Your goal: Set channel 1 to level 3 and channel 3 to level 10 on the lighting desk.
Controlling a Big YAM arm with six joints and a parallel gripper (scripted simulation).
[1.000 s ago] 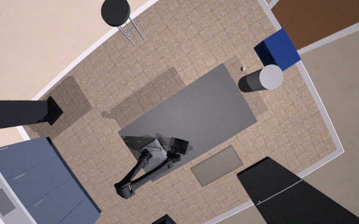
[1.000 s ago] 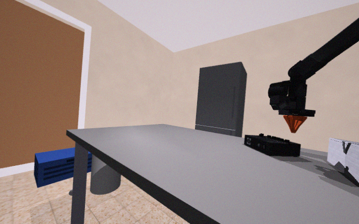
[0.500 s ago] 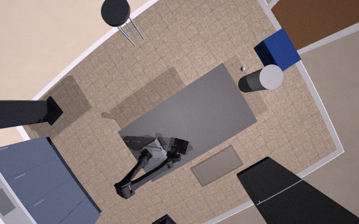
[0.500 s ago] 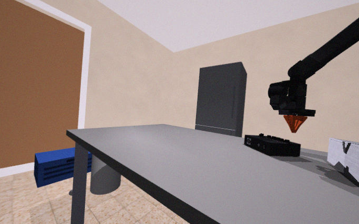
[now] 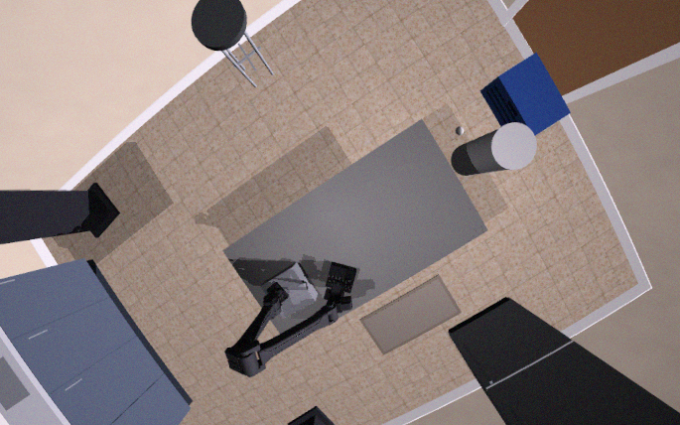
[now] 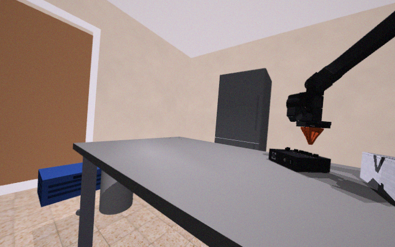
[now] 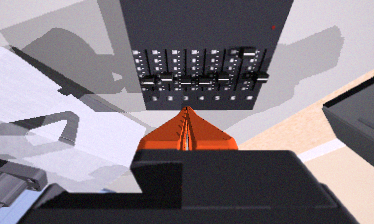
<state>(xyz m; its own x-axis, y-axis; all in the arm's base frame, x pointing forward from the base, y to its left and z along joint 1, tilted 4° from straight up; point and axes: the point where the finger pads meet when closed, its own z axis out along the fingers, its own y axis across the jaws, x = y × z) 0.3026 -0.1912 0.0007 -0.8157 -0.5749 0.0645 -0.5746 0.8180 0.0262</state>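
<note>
My gripper is now 4 cm above the channel 3 cap, 2 cm short of it and 1 cm to the right of it. Round my hand: channel 1 fader cap 5 cm to the left, 4 cm below, 1 cm behind.
</note>
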